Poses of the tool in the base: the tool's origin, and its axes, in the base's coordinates. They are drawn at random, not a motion.
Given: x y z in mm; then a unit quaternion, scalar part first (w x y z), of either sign.
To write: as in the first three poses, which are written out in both.
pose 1, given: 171.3, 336.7, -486.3, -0.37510, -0.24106, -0.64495, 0.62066
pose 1, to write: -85.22, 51.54, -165.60, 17.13, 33.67, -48.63
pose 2, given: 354.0, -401.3, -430.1, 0.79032, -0.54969, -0.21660, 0.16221
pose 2, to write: -72.18, -9.44, 30.09, 35.40, -40.13, -43.01
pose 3, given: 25.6, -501.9, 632.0, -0.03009, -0.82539, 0.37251, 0.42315
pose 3, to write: 150.31, 42.54, -60.36, 2.56, -50.19, 63.20
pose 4, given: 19.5, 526.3, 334.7, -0.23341, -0.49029, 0.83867, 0.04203
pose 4, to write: 161.36, -20.51, -115.98, 1.95, 52.63, 33.47
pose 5, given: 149.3, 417.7, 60.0, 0.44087, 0.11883, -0.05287, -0.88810
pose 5, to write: 11.62, 9.47, -126.23, 14.93, 41.77, 6.00
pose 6, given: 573.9, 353.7, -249.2, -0.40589, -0.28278, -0.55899, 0.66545
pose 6, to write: -67.30, 56.11, -156.31, 57.39, 35.37, -24.92
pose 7, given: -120.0, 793.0, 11.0, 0.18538, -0.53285, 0.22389, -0.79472
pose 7, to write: -59.05, -49.81, -124.27, -12.00, 79.30, 1.10
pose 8, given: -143.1, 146.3, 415.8, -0.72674, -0.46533, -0.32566, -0.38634
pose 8, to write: 69.08, 6.53, 60.49, -14.31, 14.63, 41.58
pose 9, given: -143.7, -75.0, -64.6, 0.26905, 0.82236, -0.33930, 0.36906
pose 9, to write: 161.76, -52.15, -35.86, -14.37, -7.50, -6.46
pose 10, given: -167.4, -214.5, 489.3, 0.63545, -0.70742, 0.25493, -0.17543
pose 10, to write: -97.54, 4.35, -35.83, -16.74, -21.45, 48.93
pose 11, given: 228.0, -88.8, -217.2, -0.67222, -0.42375, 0.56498, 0.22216
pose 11, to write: 89.83, -34.84, -71.32, 22.80, -8.88, -21.72
